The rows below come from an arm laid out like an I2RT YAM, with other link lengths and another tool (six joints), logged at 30 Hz.
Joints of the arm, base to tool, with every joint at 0 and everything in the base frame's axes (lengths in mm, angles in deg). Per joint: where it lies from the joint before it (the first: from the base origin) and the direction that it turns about. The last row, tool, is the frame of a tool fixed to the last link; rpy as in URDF.
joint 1: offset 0 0 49.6 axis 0 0 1
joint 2: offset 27.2 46.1 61.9 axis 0 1 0
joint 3: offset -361.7 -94.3 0 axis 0 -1 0
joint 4: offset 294 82.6 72 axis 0 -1 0
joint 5: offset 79.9 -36.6 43.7 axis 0 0 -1
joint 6: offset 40.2 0 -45.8 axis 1 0 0
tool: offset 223 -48 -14 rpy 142.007 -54.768 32.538
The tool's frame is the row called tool.
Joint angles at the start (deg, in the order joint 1, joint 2, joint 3, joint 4, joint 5, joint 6): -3.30, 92.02, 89.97, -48.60, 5.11, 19.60
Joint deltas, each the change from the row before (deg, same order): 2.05, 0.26, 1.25, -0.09, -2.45, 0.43; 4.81, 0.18, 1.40, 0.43, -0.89, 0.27; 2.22, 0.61, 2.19, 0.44, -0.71, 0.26; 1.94, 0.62, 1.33, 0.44, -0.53, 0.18; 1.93, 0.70, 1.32, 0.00, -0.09, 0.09; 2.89, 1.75, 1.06, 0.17, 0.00, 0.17; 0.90, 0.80, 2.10, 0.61, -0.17, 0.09; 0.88, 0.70, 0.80, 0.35, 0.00, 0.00; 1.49, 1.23, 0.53, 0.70, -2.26, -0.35; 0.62, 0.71, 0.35, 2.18, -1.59, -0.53; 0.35, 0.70, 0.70, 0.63, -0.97, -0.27
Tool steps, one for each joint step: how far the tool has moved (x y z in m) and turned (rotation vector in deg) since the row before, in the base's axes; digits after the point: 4 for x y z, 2 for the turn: 0.0097, 0.0299, 0.0060, 2.12, -1.01, 3.29; 0.0114, 0.0495, 0.0113, 0.88, -1.64, 5.19; 0.0114, 0.0256, 0.0147, 0.86, -1.96, 2.51; 0.0074, 0.0224, 0.0074, 0.64, -1.09, 2.18; 0.0048, 0.0204, 0.0051, 0.22, -0.59, 1.93; 0.0060, 0.0307, -0.0066, 0.02, 0.53, 2.77; 0.0099, 0.0125, 0.0134, 0.61, -1.82, 0.96; 0.0045, 0.0105, 0.0017, 0.11, -0.44, 0.88; 0.0039, 0.0278, -0.0054, 1.23, 0.32, 3.39; 0.0098, 0.0171, 0.0047, 1.15, -1.59, 2.16; 0.0050, 0.0100, 0.0018, 0.59, -0.50, 1.26
